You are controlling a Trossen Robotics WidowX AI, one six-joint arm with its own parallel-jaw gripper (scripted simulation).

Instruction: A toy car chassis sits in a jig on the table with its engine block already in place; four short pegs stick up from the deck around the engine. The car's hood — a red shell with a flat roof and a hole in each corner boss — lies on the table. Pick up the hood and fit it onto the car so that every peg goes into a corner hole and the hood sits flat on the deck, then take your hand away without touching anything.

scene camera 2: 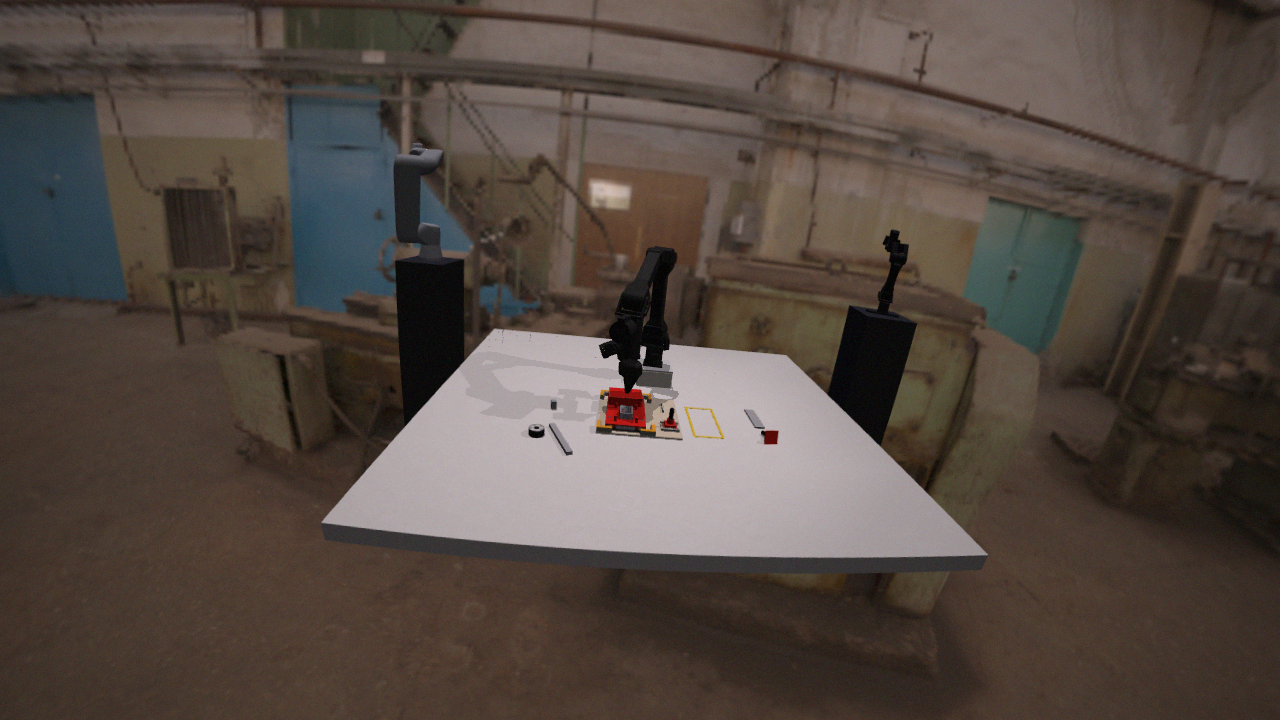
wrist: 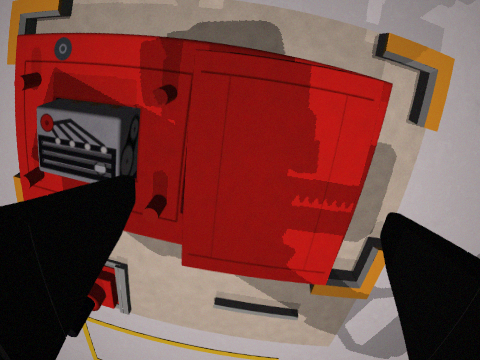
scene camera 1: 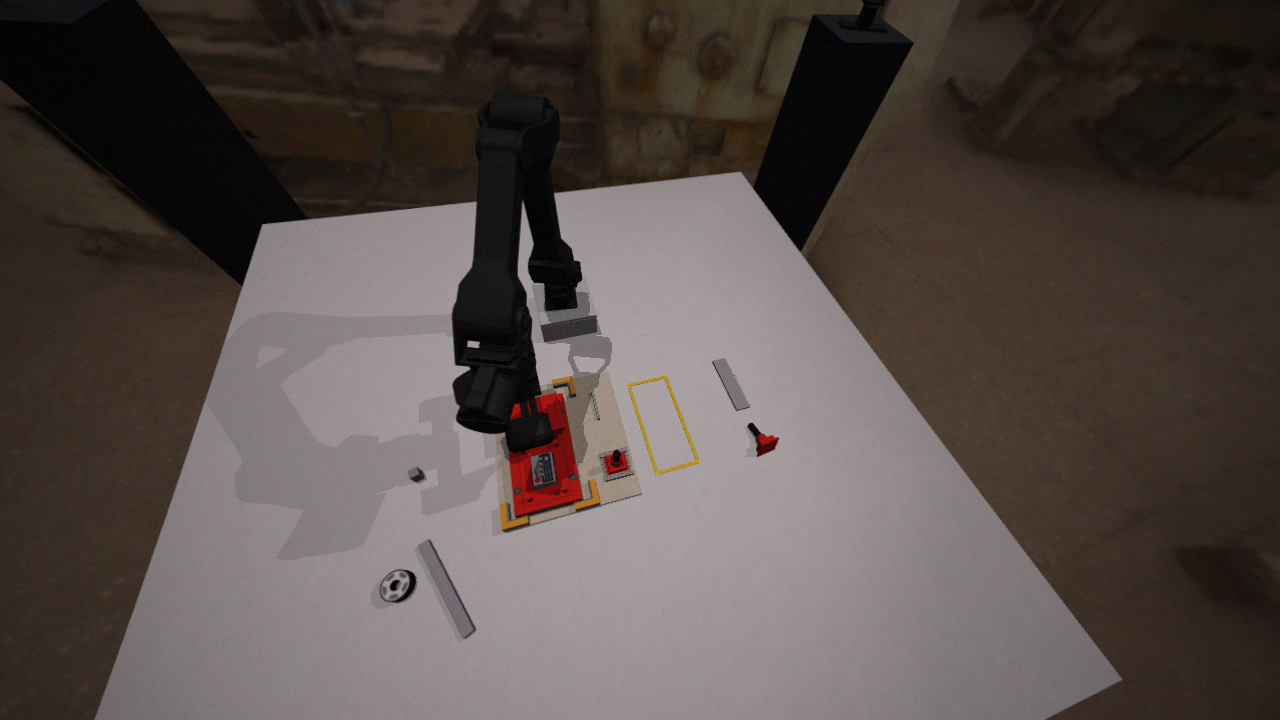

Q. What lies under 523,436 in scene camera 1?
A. The gripper.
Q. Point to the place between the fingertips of the gripper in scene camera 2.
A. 626,387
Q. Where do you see a wheel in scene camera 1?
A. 388,592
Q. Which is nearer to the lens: the grey engine block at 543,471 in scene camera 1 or the grey bar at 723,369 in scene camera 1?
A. The grey engine block.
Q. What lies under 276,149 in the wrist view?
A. A red hood.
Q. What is the gripper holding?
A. Nothing.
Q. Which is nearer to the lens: the red hood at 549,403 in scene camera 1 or the grey bar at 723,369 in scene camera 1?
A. The red hood.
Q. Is the gripper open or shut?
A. Open.
